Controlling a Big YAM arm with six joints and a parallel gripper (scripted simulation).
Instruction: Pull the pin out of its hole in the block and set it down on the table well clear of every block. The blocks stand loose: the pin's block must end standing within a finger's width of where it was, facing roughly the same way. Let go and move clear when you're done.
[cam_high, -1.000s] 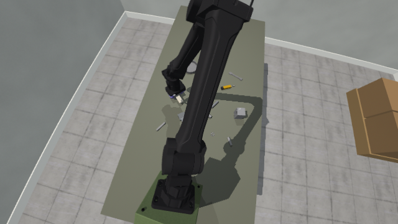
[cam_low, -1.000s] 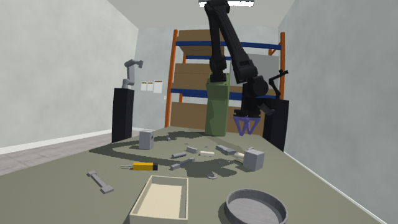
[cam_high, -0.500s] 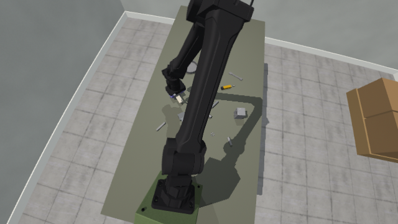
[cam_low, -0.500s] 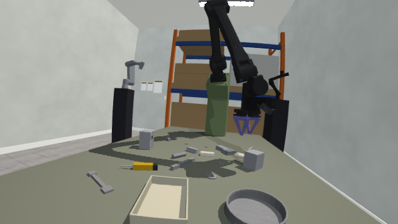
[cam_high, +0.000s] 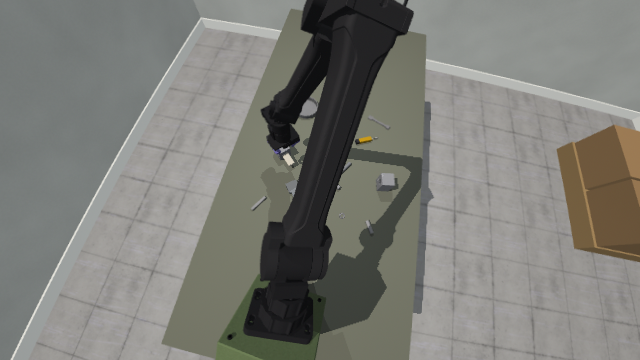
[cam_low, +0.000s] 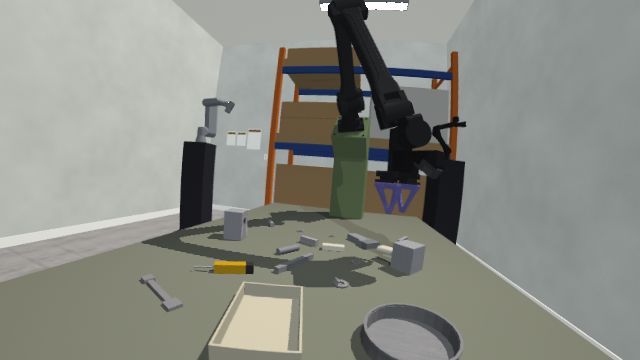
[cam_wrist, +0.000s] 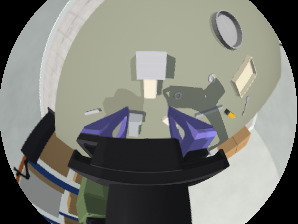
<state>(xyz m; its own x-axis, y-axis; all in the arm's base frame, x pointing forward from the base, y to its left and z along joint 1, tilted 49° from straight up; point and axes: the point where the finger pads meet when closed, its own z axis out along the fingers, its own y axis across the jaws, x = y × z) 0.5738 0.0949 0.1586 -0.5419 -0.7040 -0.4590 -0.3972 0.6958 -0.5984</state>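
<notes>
My hand is 1 cm short of the cream pin and 10 cm above it. Round my hand: cream tray 27 cm ahead, 25 cm to the right, 12 cm below; cream piece 7 cm behind, 14 cm to the right, 12 cm below; round grey dish 30 cm ahead, 7 cm to the right, 12 cm below.
</notes>
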